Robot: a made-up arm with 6 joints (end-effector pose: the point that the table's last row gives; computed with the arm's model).
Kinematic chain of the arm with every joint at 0, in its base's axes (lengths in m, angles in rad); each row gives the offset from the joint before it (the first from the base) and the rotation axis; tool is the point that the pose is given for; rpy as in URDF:
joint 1: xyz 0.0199 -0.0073 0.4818 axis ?
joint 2: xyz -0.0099 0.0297 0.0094 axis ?
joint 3: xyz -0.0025 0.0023 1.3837 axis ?
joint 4: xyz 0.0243 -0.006 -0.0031 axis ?
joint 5: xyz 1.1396 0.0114 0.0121 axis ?
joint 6: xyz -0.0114 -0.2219 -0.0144 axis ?
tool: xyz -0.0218 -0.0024 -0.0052 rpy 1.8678 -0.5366 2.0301
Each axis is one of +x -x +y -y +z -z.
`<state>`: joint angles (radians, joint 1 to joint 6).
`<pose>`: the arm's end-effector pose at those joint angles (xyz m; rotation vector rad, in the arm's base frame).
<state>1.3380 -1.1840 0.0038 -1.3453 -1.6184 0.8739</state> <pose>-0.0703 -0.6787 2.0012 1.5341 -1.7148 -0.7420</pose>
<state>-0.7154 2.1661 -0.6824 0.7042 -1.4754 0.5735</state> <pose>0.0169 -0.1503 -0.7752 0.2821 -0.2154 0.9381</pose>
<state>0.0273 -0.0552 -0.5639 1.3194 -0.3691 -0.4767</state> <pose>1.0128 -0.0014 1.5007 1.7620 2.1896 0.2103</pose>
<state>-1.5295 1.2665 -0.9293 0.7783 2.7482 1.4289</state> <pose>-0.0696 -0.7462 -0.1561 1.3888 0.7616 0.0506</pose>
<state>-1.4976 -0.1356 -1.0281 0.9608 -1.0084 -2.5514</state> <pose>0.0043 -0.6679 1.0930 1.2286 -1.9439 0.3718</pose>
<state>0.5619 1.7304 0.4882 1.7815 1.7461 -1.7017</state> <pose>1.6253 1.0643 -0.7834 -0.2034 -0.9372 -0.1722</pose>
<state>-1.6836 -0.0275 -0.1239 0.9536 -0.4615 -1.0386</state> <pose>-0.1878 -1.0772 1.9367 2.0676 -0.6279 0.5786</pose>
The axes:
joint 1: +z
joint 2: +y
joint 3: -y
joint 4: -x
joint 5: -y
joint 6: -x

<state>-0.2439 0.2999 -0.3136 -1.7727 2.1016 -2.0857</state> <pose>1.2567 -0.2364 0.9622 -1.1521 -0.7690 1.9878</pose>
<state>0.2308 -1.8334 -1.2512 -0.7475 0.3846 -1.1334</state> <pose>-0.2530 -0.1881 0.6256 -0.0281 0.1502 -2.2875</pose>
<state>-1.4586 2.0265 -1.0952 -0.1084 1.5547 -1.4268</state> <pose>-0.1493 -0.0788 -0.0924 1.8581 -2.2483 0.9084</pose>
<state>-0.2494 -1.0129 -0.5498 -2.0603 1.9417 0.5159</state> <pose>0.0204 0.1351 1.5869 0.9702 -1.5269 1.4515</pose>
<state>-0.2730 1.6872 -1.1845 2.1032 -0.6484 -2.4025</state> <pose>0.3672 0.0507 -0.1248 -2.1861 -0.6005 1.0750</pose>
